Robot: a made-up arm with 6 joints. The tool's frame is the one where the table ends. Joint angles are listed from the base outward.
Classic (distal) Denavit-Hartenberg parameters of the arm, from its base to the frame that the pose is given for. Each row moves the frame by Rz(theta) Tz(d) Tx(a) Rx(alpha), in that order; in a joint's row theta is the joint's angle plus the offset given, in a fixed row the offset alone. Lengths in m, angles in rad.
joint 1: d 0.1; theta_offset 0; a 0; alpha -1.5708
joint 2: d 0; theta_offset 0.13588; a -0.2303; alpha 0
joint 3: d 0; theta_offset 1.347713; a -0.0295; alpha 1.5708
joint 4: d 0.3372; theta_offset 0; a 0; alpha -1.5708
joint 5: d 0; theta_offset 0; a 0.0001; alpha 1.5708
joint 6: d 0.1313; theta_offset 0; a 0; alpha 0
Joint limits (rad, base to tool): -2.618..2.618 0..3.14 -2.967..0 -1.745..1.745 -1.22..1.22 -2.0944..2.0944
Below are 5 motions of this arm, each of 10 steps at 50 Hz.
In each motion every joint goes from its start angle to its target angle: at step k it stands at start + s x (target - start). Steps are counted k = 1, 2, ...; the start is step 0. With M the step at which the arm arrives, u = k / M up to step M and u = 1 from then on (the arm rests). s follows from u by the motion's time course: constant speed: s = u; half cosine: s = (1 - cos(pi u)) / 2; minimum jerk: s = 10 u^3 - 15 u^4 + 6 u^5.
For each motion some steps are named. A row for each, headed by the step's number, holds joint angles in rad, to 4 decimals.
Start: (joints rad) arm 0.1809 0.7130 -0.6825 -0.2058 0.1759 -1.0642
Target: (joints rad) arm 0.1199 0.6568 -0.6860 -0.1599 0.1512 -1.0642
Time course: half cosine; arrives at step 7
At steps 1, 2, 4, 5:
1: 0.1779 0.7102 -0.6827 -0.2035 0.1747 -1.0642
2: 0.1694 0.7024 -0.6832 -0.1972 0.1713 -1.0642
4: 0.1436 0.6786 -0.6846 -0.1777 0.1608 -1.0642
5: 0.1314 0.6674 -0.6853 -0.1685 0.1558 -1.0642

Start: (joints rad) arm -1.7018 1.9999 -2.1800 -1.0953 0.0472 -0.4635
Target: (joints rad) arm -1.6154 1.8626 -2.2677 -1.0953 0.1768 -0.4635
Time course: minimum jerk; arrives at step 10
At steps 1, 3, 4, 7, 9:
1: -1.7011 1.9987 -2.1808 -1.0953 0.0483 -0.4635
3: -1.6877 1.9775 -2.1943 -1.0953 0.0683 -0.4635
4: -1.6744 1.9563 -2.2078 -1.0953 0.0883 -0.4635
7: -1.6295 1.8850 -2.2534 -1.0953 0.1557 -0.4635
9: -1.6161 1.8638 -2.2669 -1.0953 0.1757 -0.4635

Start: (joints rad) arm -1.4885 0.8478 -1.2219 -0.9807 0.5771 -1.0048
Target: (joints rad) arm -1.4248 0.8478 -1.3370 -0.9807 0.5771 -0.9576
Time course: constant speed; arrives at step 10
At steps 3, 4, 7, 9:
3: -1.4694 0.8478 -1.2564 -0.9807 0.5771 -0.9906
4: -1.4630 0.8478 -1.2679 -0.9807 0.5771 -0.9859
7: -1.4439 0.8478 -1.3025 -0.9807 0.5771 -0.9718
9: -1.4312 0.8478 -1.3255 -0.9807 0.5771 -0.9623

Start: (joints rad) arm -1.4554 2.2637 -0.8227 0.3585 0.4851 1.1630
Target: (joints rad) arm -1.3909 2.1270 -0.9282 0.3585 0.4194 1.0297
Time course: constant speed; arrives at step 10
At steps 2, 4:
2: -1.4425 2.2364 -0.8438 0.3585 0.4720 1.1363
4: -1.4296 2.2090 -0.8649 0.3585 0.4588 1.1097

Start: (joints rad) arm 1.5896 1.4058 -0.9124 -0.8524 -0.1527 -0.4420
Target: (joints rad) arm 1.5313 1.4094 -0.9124 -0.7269 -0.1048 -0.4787
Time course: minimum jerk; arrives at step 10
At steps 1, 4, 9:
1: 1.5891 1.4058 -0.9124 -0.8513 -0.1523 -0.4423
4: 1.5711 1.4069 -0.9124 -0.8126 -0.1375 -0.4537
9: 1.5318 1.4094 -0.9124 -0.7280 -0.1052 -0.4784

